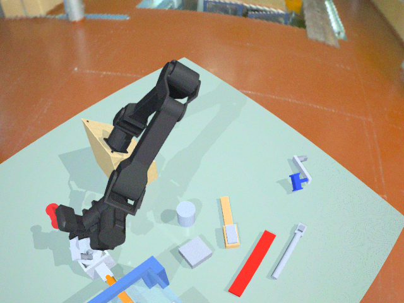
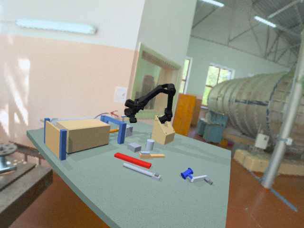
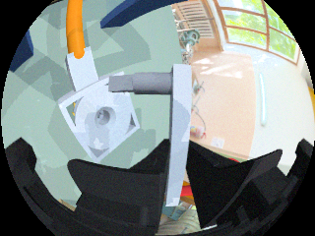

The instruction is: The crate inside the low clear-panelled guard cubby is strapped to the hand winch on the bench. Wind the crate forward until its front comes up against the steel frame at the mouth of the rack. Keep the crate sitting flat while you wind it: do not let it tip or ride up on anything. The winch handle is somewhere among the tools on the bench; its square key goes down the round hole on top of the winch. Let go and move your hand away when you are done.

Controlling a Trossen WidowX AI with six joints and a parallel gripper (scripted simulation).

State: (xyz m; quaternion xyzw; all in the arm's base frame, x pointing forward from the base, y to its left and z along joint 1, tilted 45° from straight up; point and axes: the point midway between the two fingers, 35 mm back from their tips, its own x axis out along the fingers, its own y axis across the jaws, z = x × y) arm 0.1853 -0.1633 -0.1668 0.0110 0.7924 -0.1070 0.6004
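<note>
My gripper tip is now 50 mm past the red knob and 40 mm below it. From my gripper tip the other things lie so: pale grey winch 10 mm to the left, 140 mm below; winch handle 10 mm behind, 10 mm to the left, 10 mm above; blue frame 170 mm ahead, 20 mm to the left, 70 mm below.
</note>
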